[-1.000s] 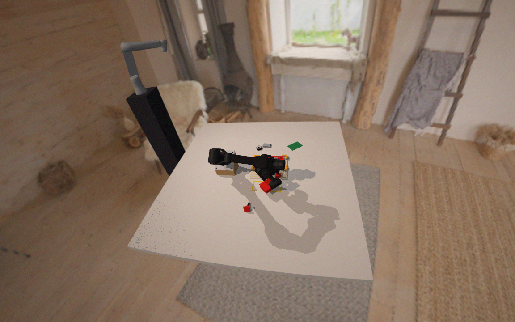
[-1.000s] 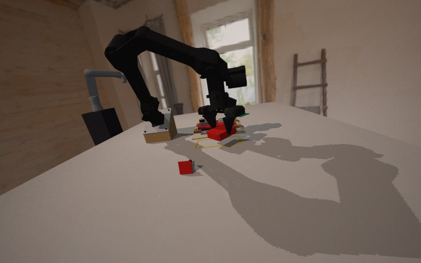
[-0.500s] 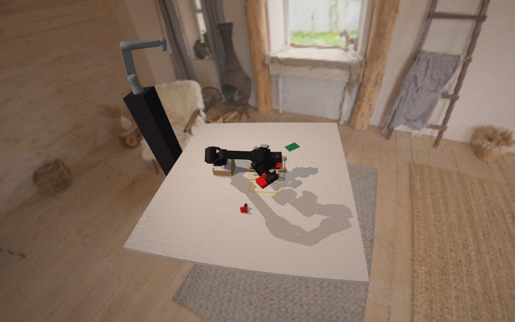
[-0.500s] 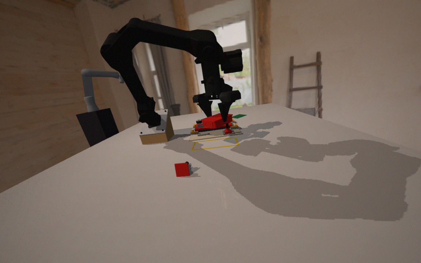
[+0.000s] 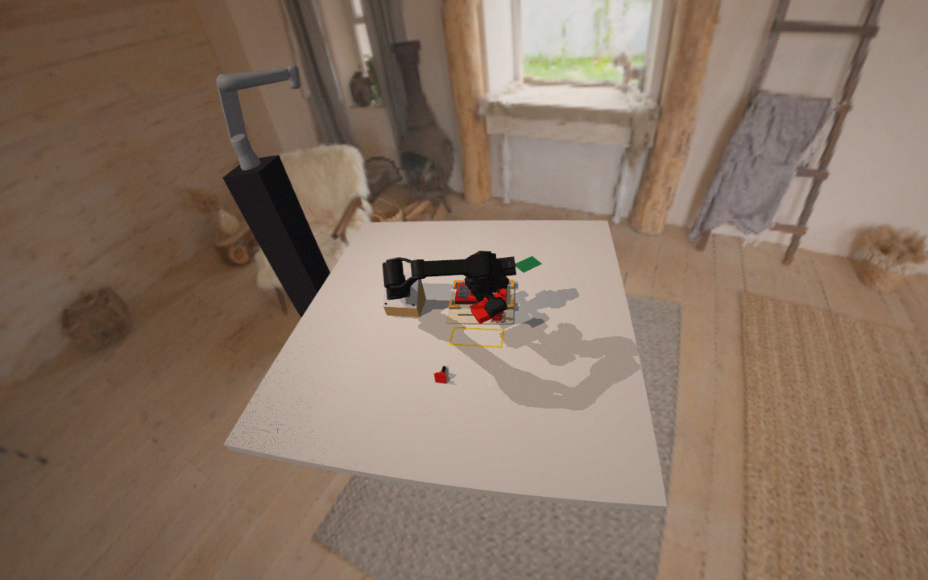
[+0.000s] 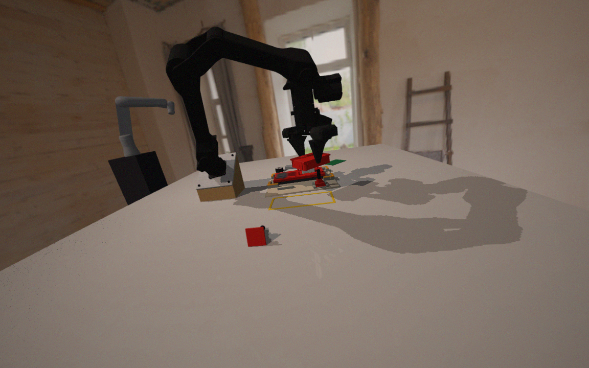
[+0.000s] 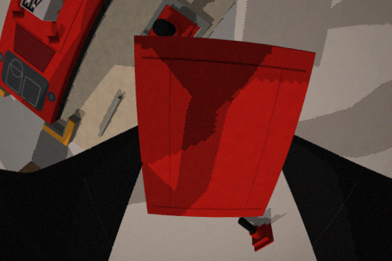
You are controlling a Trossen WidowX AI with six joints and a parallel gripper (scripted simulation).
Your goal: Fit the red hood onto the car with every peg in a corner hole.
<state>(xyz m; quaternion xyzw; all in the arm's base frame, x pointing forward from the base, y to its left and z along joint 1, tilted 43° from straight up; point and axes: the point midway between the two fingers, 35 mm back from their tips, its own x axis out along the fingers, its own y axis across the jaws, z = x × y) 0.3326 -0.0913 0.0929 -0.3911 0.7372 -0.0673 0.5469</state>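
The jig is 160 mm to the left of my gripper tip, 90 mm below it and 20 mm behind it. The rest, counted from my gripper tip: red hood (10 mm above); green patch (380 mm to the left, 160 mm ahead, 110 mm below).
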